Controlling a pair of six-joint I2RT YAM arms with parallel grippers.
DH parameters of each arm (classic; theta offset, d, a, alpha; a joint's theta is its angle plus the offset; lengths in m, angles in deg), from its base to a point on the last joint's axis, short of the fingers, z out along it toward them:
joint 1: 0 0.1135 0.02 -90
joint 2: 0 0 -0.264 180
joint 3: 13.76 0 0.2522 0
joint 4: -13.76 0 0.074 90
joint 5: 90 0 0 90
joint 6: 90 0.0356 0 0
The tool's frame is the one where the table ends.
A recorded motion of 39 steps. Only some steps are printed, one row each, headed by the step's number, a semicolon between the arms.
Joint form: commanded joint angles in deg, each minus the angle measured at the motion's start. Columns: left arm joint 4, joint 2, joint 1, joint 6, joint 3, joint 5; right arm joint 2, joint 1, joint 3, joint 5, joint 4, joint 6.
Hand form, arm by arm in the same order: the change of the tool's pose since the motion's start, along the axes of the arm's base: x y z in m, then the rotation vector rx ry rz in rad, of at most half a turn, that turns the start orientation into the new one. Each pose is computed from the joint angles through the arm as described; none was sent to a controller.
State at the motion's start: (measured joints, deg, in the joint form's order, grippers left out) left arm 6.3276 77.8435 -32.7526 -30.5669 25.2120 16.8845; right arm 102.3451 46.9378 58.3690 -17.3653 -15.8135 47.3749
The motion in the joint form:
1: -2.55 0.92 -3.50 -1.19 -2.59 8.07; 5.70 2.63 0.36 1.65 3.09 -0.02
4: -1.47 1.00 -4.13 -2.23 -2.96 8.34; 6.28 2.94 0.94 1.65 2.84 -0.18
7: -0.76 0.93 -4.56 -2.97 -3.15 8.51; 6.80 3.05 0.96 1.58 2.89 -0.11
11: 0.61 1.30 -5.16 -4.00 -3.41 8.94; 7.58 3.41 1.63 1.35 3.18 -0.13
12: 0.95 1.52 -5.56 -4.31 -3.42 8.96; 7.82 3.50 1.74 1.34 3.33 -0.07
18: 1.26 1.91 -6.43 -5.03 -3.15 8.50; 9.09 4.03 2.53 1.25 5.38 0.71
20: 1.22 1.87 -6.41 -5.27 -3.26 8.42; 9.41 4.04 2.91 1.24 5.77 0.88
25: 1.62 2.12 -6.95 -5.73 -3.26 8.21; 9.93 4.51 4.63 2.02 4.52 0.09
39: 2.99 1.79 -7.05 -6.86 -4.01 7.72; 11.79 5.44 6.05 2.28 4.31 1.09
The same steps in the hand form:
1: -0.0241 -0.0060 -0.0169 -0.0345 0.1609 -0.1380; -0.0057 0.0165 -0.0289 -0.0461 0.0072 0.0322
4: -0.0258 -0.0079 -0.0175 -0.0479 0.1656 -0.1399; -0.0058 0.0193 -0.0300 -0.0497 0.0084 0.0400
7: -0.0268 -0.0093 -0.0172 -0.0585 0.1669 -0.1410; -0.0063 0.0200 -0.0329 -0.0548 0.0150 0.0416
11: -0.0279 -0.0117 -0.0180 -0.0745 0.1716 -0.1448; -0.0060 0.0241 -0.0343 -0.0501 0.0152 0.0500
12: -0.0286 -0.0131 -0.0184 -0.0767 0.1740 -0.1484; -0.0060 0.0250 -0.0352 -0.0497 0.0156 0.0508
18: -0.0294 -0.0165 -0.0183 -0.0763 0.1764 -0.1496; -0.0044 0.0324 -0.0375 -0.0268 0.0060 0.0492
20: -0.0297 -0.0161 -0.0187 -0.0757 0.1800 -0.1452; -0.0030 0.0342 -0.0374 -0.0205 0.0026 0.0470
25: -0.0306 -0.0179 -0.0192 -0.0766 0.1818 -0.1467; -0.0018 0.0399 -0.0342 -0.0301 -0.0134 0.0599
39: -0.0317 -0.0171 -0.0197 -0.0871 0.1773 -0.1303; -0.0031 0.0480 -0.0398 -0.0397 0.0001 0.0594

